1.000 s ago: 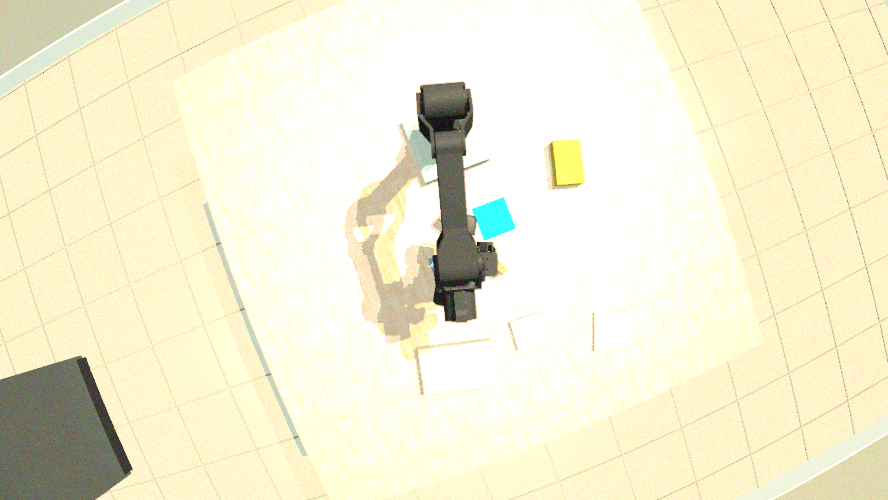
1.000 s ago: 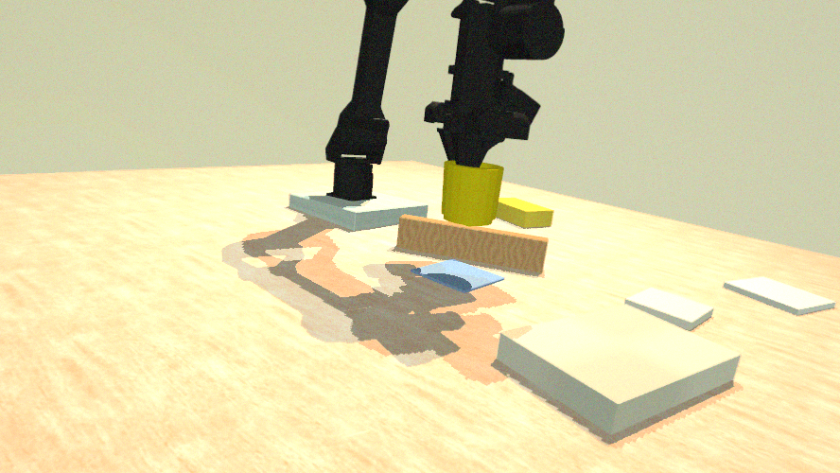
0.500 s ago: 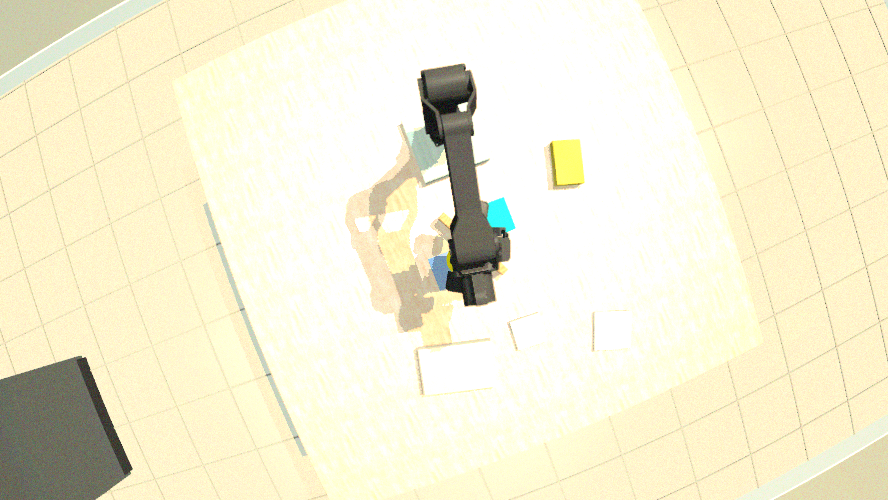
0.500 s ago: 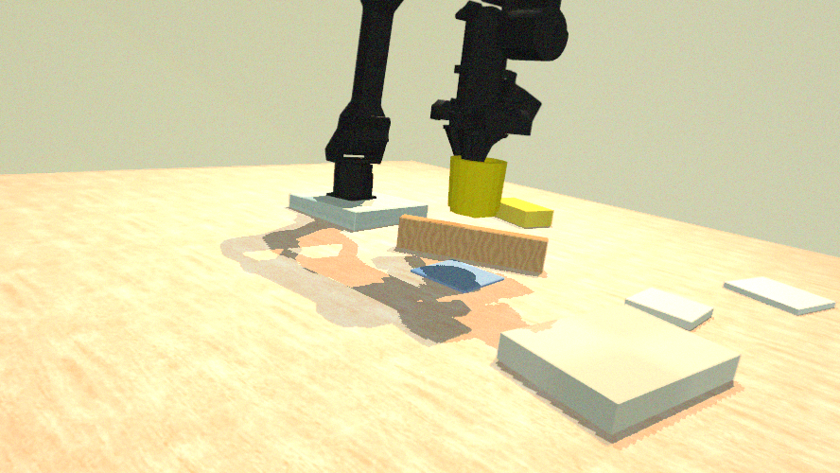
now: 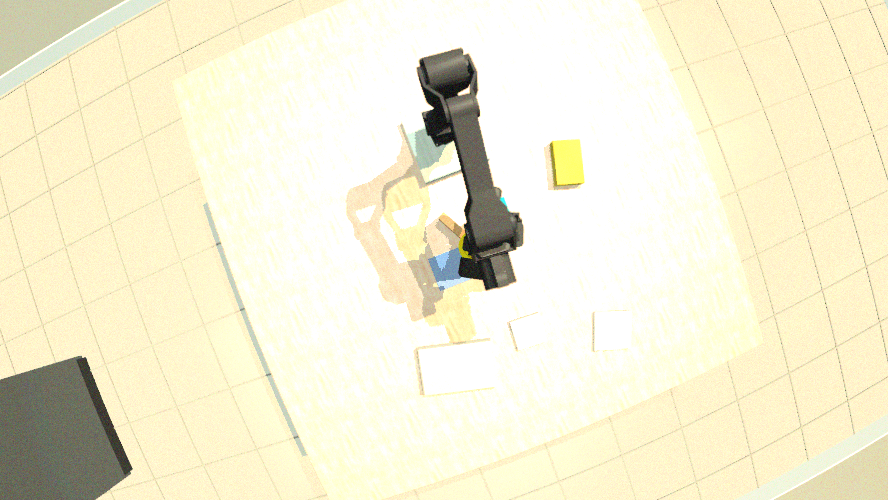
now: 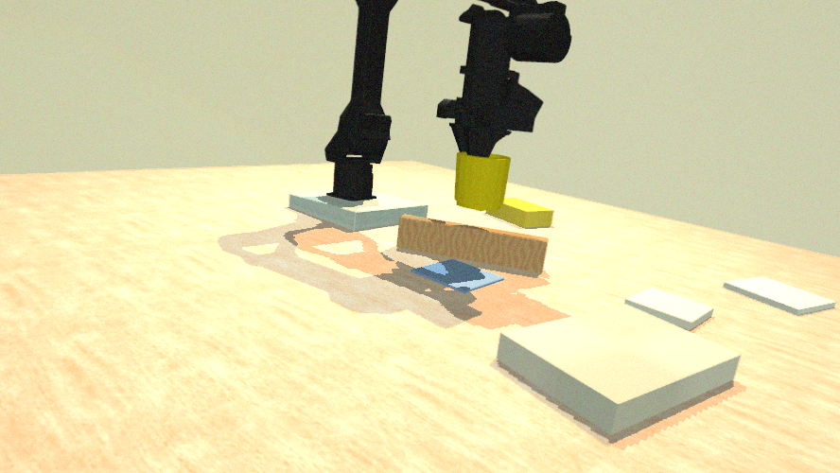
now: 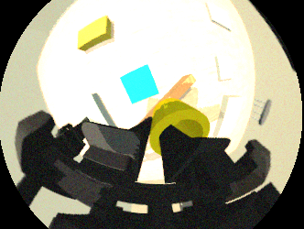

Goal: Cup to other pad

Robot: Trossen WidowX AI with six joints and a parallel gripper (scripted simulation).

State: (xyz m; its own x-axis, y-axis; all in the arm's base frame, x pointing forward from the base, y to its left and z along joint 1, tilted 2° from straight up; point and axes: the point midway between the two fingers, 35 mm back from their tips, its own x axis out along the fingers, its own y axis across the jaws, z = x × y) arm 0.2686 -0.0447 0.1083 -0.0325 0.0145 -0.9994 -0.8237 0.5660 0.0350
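My gripper tip is now 12 cm above the cyan pad, 6 cm to the right of it and 1 cm past it. From my gripper tip the other things lie so: light blue pad (12 cm below, 9 cm to the right, 5 cm ahead); then wooden bar (10 cm below, 2 cm ahead, 1 cm to the right); then yellow cup (2 cm to the right, 2 cm ahead).
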